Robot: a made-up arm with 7 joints. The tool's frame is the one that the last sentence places. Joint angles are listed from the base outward.
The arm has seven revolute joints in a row. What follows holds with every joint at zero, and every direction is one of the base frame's. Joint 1 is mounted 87.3 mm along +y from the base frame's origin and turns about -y. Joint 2 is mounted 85.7 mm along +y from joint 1 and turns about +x. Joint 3 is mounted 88 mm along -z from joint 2 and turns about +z. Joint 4 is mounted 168.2 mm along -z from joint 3 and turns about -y. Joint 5 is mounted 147.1 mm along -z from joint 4 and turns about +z. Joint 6 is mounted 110.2 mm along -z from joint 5 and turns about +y. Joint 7 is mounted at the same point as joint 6 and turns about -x. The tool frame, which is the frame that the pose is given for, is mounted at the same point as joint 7; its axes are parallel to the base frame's.
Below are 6 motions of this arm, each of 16 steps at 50 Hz.
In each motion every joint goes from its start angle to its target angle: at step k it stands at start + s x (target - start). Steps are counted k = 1, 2, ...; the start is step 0. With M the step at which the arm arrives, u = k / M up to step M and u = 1 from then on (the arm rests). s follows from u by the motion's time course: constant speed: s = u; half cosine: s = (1 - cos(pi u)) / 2; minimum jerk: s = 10 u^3 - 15 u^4 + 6 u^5.
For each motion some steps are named. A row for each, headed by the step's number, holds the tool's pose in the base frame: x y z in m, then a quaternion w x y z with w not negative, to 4 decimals.
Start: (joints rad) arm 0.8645 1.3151 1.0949 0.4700 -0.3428 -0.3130 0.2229
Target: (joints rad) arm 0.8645 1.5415 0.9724 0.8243 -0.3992 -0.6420 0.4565
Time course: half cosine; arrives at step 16
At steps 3, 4, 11, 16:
3: 0.0427 0.6671 0.0393 0.3699 0.5818 -0.6796 0.2508
4: 0.0361 0.6654 0.0491 0.3596 0.5963 -0.6800 0.2296
11: -0.0232 0.6285 0.1438 0.2633 0.7244 -0.6371 0.0021
16: -0.0400 0.6083 0.1740 0.2334 0.7596 -0.6018 -0.0800

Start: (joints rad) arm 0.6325 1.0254 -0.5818 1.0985 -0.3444 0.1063 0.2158
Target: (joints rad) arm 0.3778 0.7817 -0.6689 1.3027 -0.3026 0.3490 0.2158
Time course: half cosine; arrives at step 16
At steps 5, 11, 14, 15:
5: 0.3330 0.3977 -0.1582 0.6687 0.4088 -0.3845 -0.4878
11: 0.3177 0.3227 -0.2217 0.7060 0.3192 -0.3727 -0.5106
14: 0.3081 0.2975 -0.2395 0.7183 0.2882 -0.3673 -0.5157
15: 0.3064 0.2936 -0.2421 0.7202 0.2834 -0.3664 -0.5164

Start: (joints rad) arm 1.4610 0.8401 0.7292 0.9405 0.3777 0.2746 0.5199
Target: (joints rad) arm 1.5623 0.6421 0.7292 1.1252 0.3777 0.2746 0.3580
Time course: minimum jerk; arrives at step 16
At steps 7, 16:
7: 0.1941 0.5496 0.1493 0.1885 -0.0111 -0.9566 0.2220
16: 0.2028 0.5167 0.1714 0.1349 -0.0366 -0.9609 0.2390

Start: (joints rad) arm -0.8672 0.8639 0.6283 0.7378 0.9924 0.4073 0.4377
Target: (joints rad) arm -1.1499 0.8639 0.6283 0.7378 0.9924 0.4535 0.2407
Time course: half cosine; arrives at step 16
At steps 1, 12, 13, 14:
1: -0.0723 0.5786 -0.2442 0.8984 0.1194 -0.2059 0.3690
12: -0.1279 0.5786 -0.2202 0.8991 0.2309 -0.0523 0.3682
13: -0.1318 0.5786 -0.2179 0.8980 0.2391 -0.0410 0.3670
14: -0.1346 0.5786 -0.2162 0.8971 0.2452 -0.0326 0.3661

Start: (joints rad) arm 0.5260 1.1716 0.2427 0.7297 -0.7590 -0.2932 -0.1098
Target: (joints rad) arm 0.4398 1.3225 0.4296 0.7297 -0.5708 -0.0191 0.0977
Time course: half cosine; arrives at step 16
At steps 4, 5, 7, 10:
4: 0.2041 0.6064 -0.0254 0.5285 0.7146 -0.3842 -0.2498
5: 0.1999 0.6086 -0.0209 0.5358 0.7163 -0.3786 -0.2375
7: 0.1900 0.6134 -0.0097 0.5526 0.7191 -0.3665 -0.2078
10: 0.1745 0.6198 0.0088 0.5779 0.7193 -0.3509 -0.1596

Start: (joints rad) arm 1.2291 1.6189 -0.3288 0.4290 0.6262 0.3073 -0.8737
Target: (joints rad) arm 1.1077 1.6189 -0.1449 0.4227 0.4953 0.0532 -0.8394
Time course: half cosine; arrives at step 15
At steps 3, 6, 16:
3: 0.0438 0.6643 0.0923 0.2921 0.6743 -0.3217 0.5970
6: 0.0425 0.6642 0.0937 0.2703 0.6845 -0.3429 0.5839
16: 0.0392 0.6640 0.0972 0.2142 0.7080 -0.3964 0.5438

